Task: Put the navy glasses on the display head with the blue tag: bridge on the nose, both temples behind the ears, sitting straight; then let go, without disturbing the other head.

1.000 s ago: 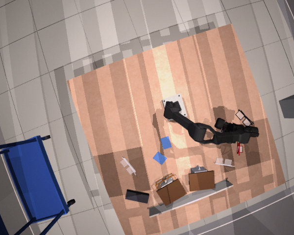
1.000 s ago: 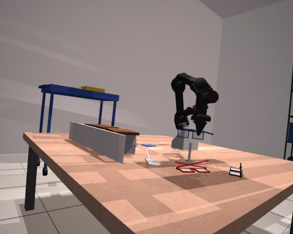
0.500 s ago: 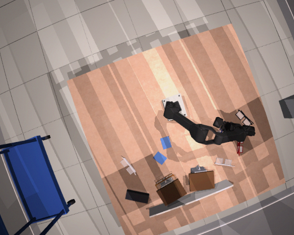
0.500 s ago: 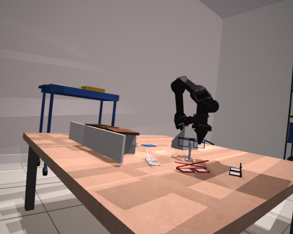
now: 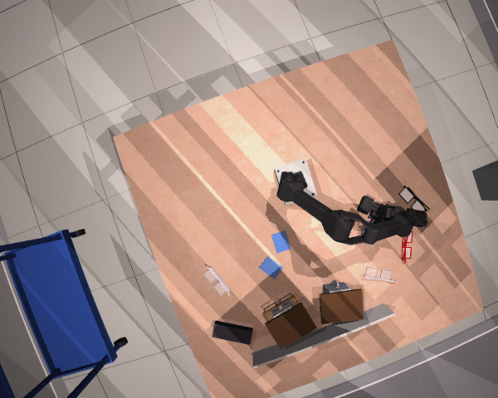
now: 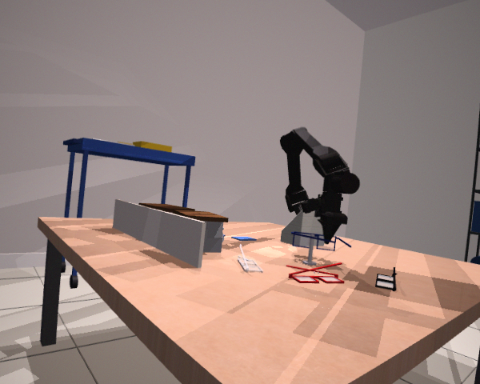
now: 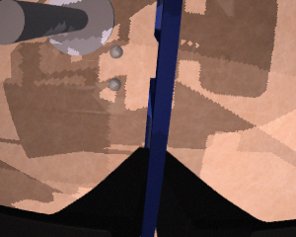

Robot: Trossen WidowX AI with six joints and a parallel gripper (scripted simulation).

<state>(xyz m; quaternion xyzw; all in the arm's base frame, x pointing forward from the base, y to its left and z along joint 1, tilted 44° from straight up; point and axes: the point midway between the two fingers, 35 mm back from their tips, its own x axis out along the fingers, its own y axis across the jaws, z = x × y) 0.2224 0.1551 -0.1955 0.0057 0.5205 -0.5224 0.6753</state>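
Now: gripper tip 7 cm short of the grey peg stand, 3 cm above it and 1 cm to the left of it. From my gripper tip the other things lie so: dark case (71 cm to the right, 26 cm ahead, 4 cm below).
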